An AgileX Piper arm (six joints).
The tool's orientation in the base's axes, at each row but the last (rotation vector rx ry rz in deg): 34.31, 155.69, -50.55; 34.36, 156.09, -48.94; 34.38, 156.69, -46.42; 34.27, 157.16, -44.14
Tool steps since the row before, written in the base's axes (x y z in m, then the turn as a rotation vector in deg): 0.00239, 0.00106, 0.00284, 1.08, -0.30, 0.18; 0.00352, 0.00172, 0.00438, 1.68, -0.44, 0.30; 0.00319, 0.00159, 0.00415, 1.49, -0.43, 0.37; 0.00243, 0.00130, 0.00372, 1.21, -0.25, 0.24
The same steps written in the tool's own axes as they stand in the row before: -0.00273, 0.00039, -0.00270, -1.12, 0.17, 0.13; -0.00403, 0.00068, -0.00422, -1.73, 0.27, 0.17; -0.00368, 0.00069, -0.00399, -1.58, 0.16, 0.08; -0.00294, 0.00043, -0.00355, -1.24, 0.23, 0.06
